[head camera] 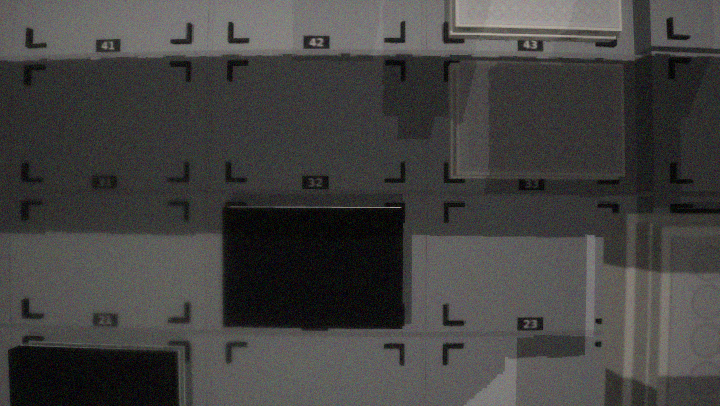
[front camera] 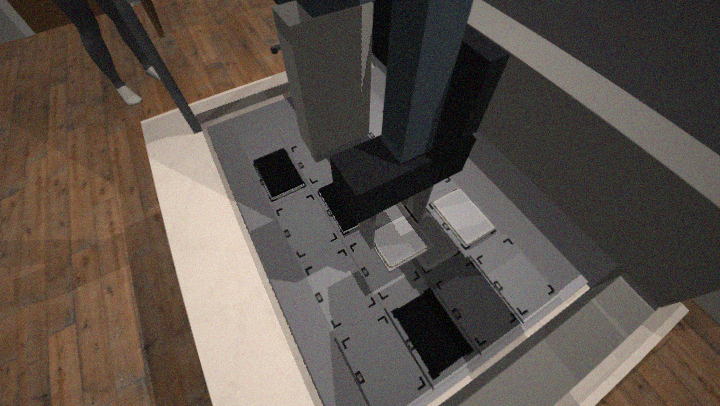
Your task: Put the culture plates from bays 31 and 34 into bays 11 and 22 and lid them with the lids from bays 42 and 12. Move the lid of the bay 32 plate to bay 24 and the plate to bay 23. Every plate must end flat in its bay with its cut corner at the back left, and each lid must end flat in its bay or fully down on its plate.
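Places are measured from the robot's base along level axes (x ahead, y left, z up), in centimetres.
Pixels of known places: gripper, fingertip midpoint: (front camera: 390,227); robot's base, link origin: (front camera: 254,164).
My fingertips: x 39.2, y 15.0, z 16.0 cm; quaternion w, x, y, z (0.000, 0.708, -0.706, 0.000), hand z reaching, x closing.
Observation:
For each thing: its top centre in the pictures, then the offset to it from my fingertips.
- black lid, top centre: (front camera: 432,330) dx +16.4, dy +0.0, dz -13.8 cm
- clear plate, top centre: (head camera: 542,118) (front camera: 425,235) dx +0.0, dy +10.7, dz -14.6 cm
My gripper (front camera: 392,232) is shut on a pale well plate (front camera: 400,244) (head camera: 698,322) and holds it level above bay 23, whose label and left corner marks show in the head view. This plate's right part is cut off in the head view; its cut corner cannot be made out. A black-topped plate (front camera: 279,174) (head camera: 95,378) with a clear rim sits in bay 11. Another black-topped plate (front camera: 338,209) (head camera: 312,267) sits flat in bay 22, partly behind the gripper body in the front view. A black lid (front camera: 433,332) lies flat in bay 24.
A clear plate (front camera: 437,247) (head camera: 539,121) stands in shadow in bay 33, close to the held plate. A pale well plate (front camera: 463,216) (head camera: 536,15) stands in bay 43. A grey column (front camera: 332,85) hangs at the gripper's left. Pale walls (front camera: 186,211) border the deck.

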